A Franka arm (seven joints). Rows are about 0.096 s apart.
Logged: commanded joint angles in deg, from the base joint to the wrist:
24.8, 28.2, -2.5, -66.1, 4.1, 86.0, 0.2
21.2, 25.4, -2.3, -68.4, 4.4, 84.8, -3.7
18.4, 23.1, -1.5, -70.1, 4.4, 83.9, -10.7
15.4, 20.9, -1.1, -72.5, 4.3, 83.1, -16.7
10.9, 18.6, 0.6, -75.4, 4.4, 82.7, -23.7
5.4, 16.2, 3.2, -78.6, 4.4, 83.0, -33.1
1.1, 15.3, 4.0, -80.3, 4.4, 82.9, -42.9
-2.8, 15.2, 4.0, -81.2, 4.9, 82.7, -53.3
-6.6, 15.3, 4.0, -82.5, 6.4, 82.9, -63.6
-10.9, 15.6, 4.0, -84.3, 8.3, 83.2, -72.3
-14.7, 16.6, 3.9, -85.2, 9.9, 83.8, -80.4
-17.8, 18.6, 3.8, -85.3, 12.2, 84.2, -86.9
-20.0, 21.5, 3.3, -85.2, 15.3, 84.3, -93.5
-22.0, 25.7, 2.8, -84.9, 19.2, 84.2, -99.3
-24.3, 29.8, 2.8, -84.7, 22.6, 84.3, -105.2
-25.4, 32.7, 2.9, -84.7, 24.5, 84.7, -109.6
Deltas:
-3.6, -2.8, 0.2, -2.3, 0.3, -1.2, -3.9
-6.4, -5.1, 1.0, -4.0, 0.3, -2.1, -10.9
-9.4, -7.3, 1.4, -6.4, 0.2, -2.9, -16.9
-13.9, -9.6, 3.1, -9.3, 0.3, -3.3, -23.9
-19.4, -12.0, 5.7, -12.5, 0.3, -3.0, -33.3
-23.7, -12.9, 6.5, -14.2, 0.3, -3.1, -43.1
-27.6, -13.0, 6.5, -15.1, 0.8, -3.3, -53.5
-31.4, -12.9, 6.5, -16.4, 2.3, -3.1, -63.8
-35.7, -12.6, 6.5, -18.2, 4.2, -2.8, -72.5
-39.5, -11.6, 6.4, -19.1, 5.8, -2.2, -80.6
-42.6, -9.6, 6.3, -19.2, 8.1, -1.8, -87.1
-44.8, -6.7, 5.8, -19.1, 11.2, -1.7, -93.7
-46.8, -2.5, 5.3, -18.8, 15.1, -1.8, -99.5
-49.1, 1.6, 5.3, -18.6, 18.5, -1.7, -105.4
-50.2, 4.5, 5.4, -18.6, 20.4, -1.3, -109.8

